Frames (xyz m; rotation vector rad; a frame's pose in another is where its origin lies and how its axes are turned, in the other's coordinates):
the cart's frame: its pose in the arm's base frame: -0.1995 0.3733 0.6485 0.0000 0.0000 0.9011
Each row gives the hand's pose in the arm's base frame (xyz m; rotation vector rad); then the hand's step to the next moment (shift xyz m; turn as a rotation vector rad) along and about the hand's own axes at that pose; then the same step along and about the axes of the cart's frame.
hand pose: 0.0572 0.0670 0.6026 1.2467 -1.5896 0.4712
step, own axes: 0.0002 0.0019 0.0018 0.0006 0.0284 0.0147
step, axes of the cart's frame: -0.0022 0.0015 0.0000 -0.0204 0.0245 0.0022
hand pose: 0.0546 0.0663 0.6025 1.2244 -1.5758 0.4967
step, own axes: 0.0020 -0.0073 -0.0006 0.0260 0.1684 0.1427
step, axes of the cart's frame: 0.0016 -0.0074 0.0001 -0.1793 0.1309 0.0117
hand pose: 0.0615 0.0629 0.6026 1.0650 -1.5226 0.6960
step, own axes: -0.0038 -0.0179 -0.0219 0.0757 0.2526 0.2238
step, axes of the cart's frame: 0.0257 -0.0124 -0.0007 -0.2855 0.1885 0.0507
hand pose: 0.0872 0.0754 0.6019 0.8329 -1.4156 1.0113
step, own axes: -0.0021 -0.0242 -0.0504 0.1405 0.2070 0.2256
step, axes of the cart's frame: 0.0551 -0.0095 -0.0003 -0.2755 0.1520 0.1204
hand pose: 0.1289 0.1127 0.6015 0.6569 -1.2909 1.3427
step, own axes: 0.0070 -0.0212 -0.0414 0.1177 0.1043 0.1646
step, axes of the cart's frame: 0.0470 -0.0009 0.0027 -0.1799 0.0769 0.1164
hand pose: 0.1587 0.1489 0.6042 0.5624 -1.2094 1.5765
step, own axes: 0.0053 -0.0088 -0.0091 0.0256 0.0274 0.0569
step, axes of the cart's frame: 0.0129 0.0001 0.0045 -0.0593 0.0119 0.0315
